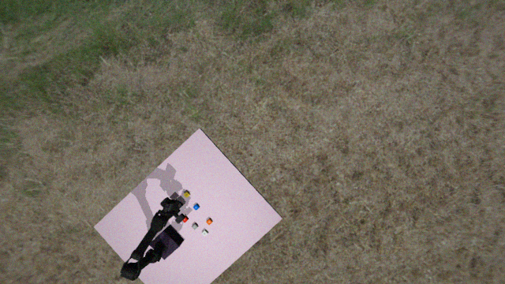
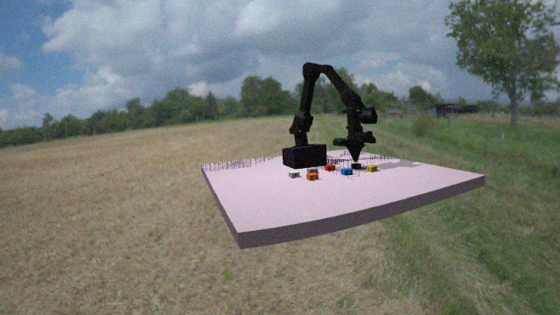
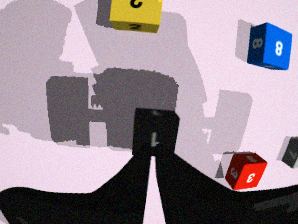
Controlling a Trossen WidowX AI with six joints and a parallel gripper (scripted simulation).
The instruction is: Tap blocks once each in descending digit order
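My gripper tip is 20 mm above the black block. The rest, counted from my gripper tip: red block: 100 mm to the right, 50 mm behind, 20 mm below; then blue block: 110 mm to the right, 70 mm ahead, 20 mm below; then yellow block: 100 mm ahead, 20 mm below, 10 mm to the left.
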